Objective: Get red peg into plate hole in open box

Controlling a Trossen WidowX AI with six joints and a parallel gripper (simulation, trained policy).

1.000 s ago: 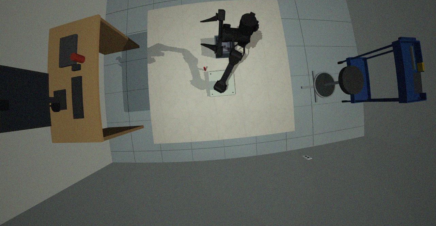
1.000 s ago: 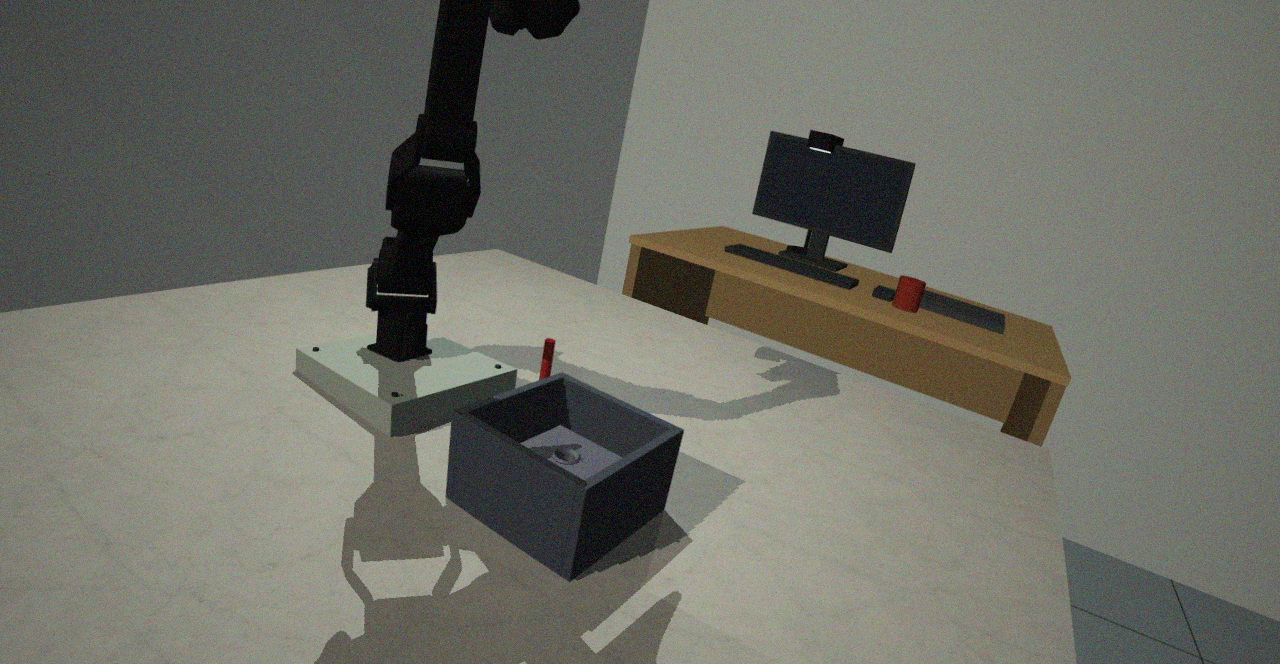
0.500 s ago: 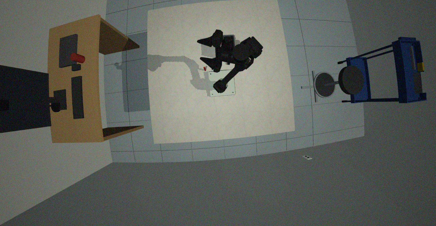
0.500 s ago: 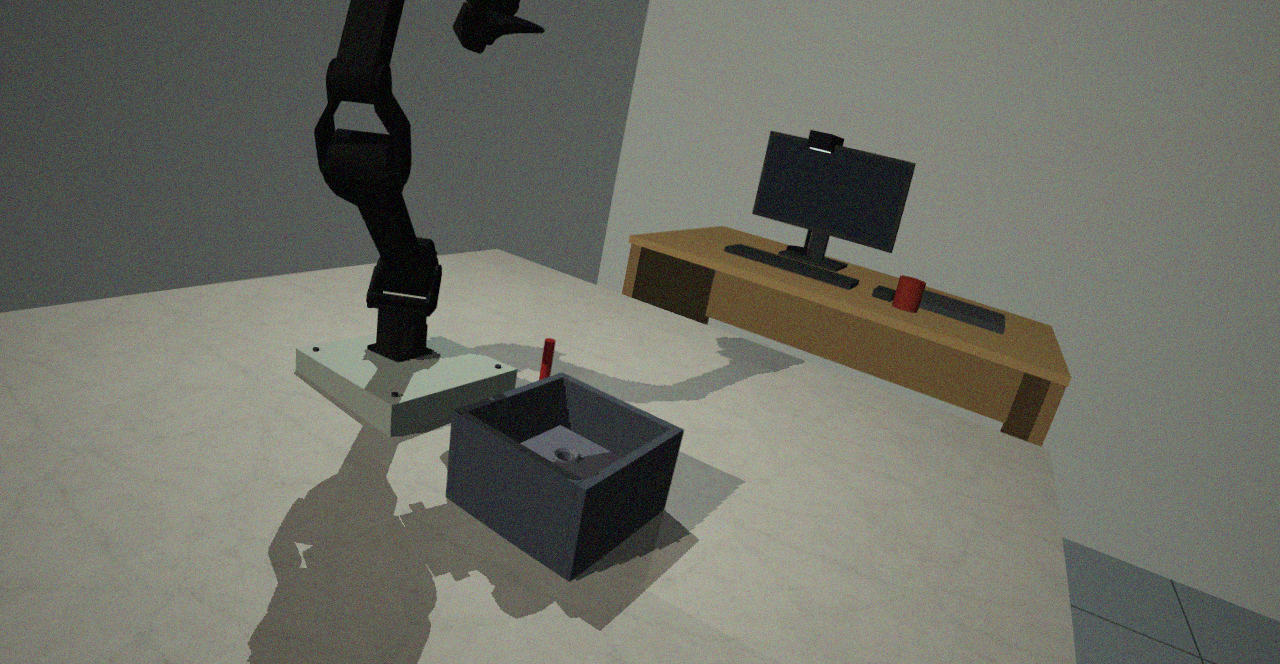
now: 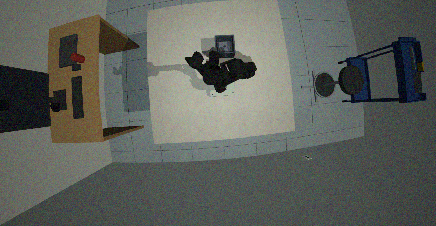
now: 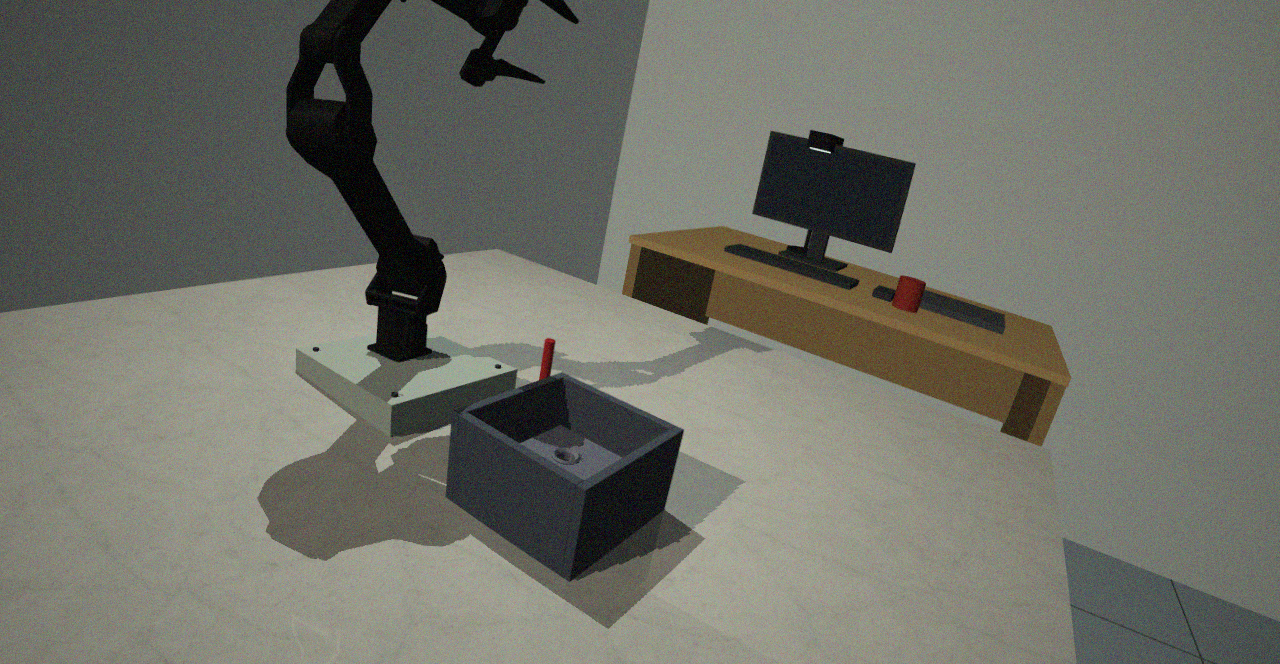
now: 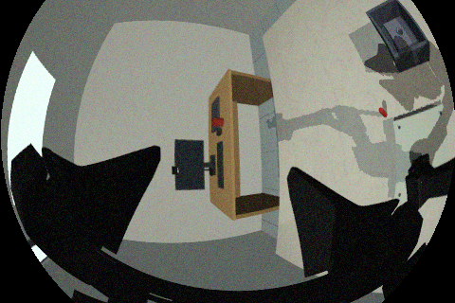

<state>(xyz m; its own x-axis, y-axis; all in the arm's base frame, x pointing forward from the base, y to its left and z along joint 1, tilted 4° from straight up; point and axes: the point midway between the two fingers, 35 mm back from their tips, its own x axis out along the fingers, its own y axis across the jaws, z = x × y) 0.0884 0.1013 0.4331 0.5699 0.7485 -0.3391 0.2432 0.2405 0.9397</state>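
My gripper tip is now 80 mm short of the red peg, 40 mm to the left of it and 410 mm above it. From my gripper tip the other things lie so: grey plate: 240 mm ahead, 240 mm to the right, 400 mm below; dark grey box: 240 mm ahead, 240 mm to the right, 420 mm below.
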